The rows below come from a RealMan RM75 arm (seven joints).
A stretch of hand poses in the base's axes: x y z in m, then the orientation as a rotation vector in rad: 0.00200 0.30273 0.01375 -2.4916 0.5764 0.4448; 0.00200 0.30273 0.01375 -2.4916 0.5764 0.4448; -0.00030 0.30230 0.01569 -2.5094 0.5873 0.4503; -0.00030 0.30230 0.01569 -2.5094 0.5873 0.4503; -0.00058 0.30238 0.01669 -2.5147 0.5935 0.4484; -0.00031 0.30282 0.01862 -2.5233 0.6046 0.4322; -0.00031 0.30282 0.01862 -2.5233 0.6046 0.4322; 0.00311 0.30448 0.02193 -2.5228 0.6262 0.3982; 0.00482 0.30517 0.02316 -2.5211 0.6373 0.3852; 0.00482 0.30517 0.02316 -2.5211 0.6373 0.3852; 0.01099 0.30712 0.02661 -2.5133 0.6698 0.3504; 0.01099 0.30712 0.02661 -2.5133 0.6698 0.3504
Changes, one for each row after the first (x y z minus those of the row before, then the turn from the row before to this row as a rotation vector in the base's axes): 0.00000 0.00000 0.00000 0.0000 0.0000 0.0000; -0.00230 -0.00043 0.00194 -0.0197 0.0074 -0.0007; 0.00000 0.00000 0.00000 0.0000 0.0000 0.0000; -0.00028 0.00008 0.00100 -0.0069 0.0004 -0.0029; 0.00027 0.00044 0.00193 -0.0119 -0.0085 -0.0081; 0.00000 0.00000 0.00000 0.0000 0.0000 0.0000; 0.00342 0.00166 0.00331 -0.0074 -0.0193 -0.0213; 0.00171 0.00069 0.00123 -0.0024 -0.0068 -0.0104; 0.00000 0.00000 0.00000 0.0000 0.0000 0.0000; 0.00617 0.00195 0.00345 -0.0046 -0.0177 -0.0306; 0.00000 0.00000 0.00000 0.0000 0.0000 0.0000
